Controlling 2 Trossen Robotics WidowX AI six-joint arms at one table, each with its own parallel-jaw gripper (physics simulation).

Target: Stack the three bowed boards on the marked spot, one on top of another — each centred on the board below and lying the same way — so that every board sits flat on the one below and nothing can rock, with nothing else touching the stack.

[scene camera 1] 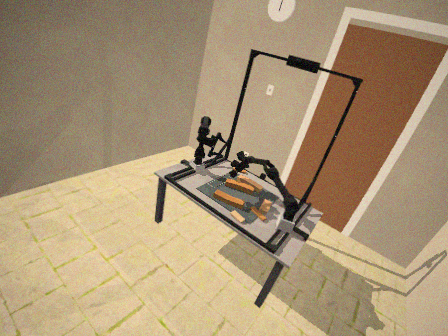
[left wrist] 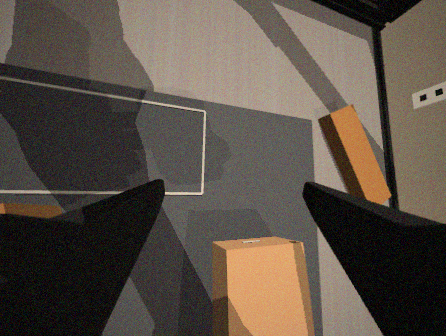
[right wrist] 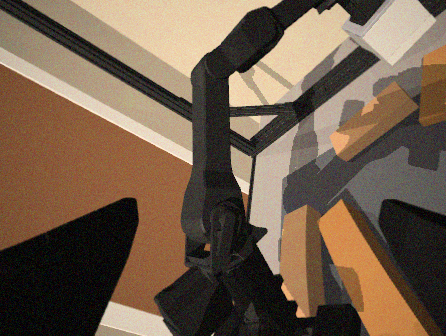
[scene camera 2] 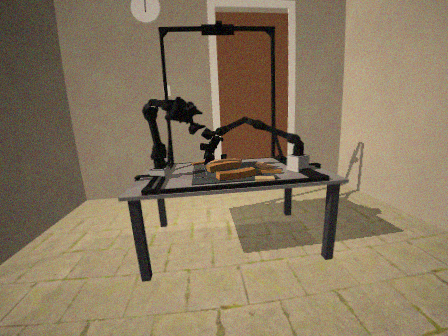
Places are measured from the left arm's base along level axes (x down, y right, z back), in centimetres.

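Where they show: left gripper, fingertip midpoint: point(left wrist: 234, 187) point(scene camera 2: 204, 161); right gripper, fingertip midpoint: point(scene camera 1: 225, 149) point(right wrist: 257, 210) point(scene camera 2: 204, 120); left arm's base at its link origin: point(scene camera 1: 288, 217) point(right wrist: 368, 8) point(scene camera 2: 298, 155); right arm's base at its link origin: point(scene camera 1: 197, 162) point(scene camera 2: 159, 167).
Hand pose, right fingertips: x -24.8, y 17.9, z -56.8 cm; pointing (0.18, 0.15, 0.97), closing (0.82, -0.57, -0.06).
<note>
Each offset is from my right fingertips to the centre of the thing. "spot": to the spot under its first point. Level surfaces: height alone.
Three orange boards lie apart on the dark mat {dx +34.2 cm} point(scene camera 1: 206, 189) point(left wrist: 265, 135). The front board {dy -11.2, dx +31.6, dz +14.1 cm} point(scene camera 1: 229, 199) point(scene camera 2: 236, 174) has a bowed shape. The middle board {dy +11.2, dx +32.2, dz +17.0 cm} point(scene camera 1: 239, 186) point(right wrist: 370, 270) lies beside the back board {dy +21.8, dx +32.3, dz +24.0 cm} point(scene camera 1: 251, 182) point(left wrist: 265, 290) point(right wrist: 302, 260). The marked spot is a thin white outline {spot: dy +24.7, dx +34.2, dz +4.4 cm} point(left wrist: 204, 150), with no board inside its visible part. My left gripper point(left wrist: 234, 187) point(scene camera 2: 207, 152) is open and empty above the mat, past the back board's near end. My right gripper point(right wrist: 257, 210) point(scene camera 2: 198, 121) is open and empty, high above the table's left part.
A small orange block {dy +42.3, dx +34.0, dz +10.1 cm} point(left wrist: 357, 152) lies off the mat at the back. Other blocks {dy -2.4, dx +32.9, dz +41.3 cm} point(scene camera 1: 265, 205) {dy -13.2, dx +33.5, dz +37.3 cm} point(scene camera 1: 258, 214) point(right wrist: 375, 122) point(right wrist: 435, 90) lie right of the boards. A pale block {dy -24.8, dx +33.6, dz +24.5 cm} point(scene camera 1: 237, 216) point(scene camera 2: 265, 178) lies near the front edge. The left arm point(right wrist: 212, 130) reaches close to the right gripper.
</note>
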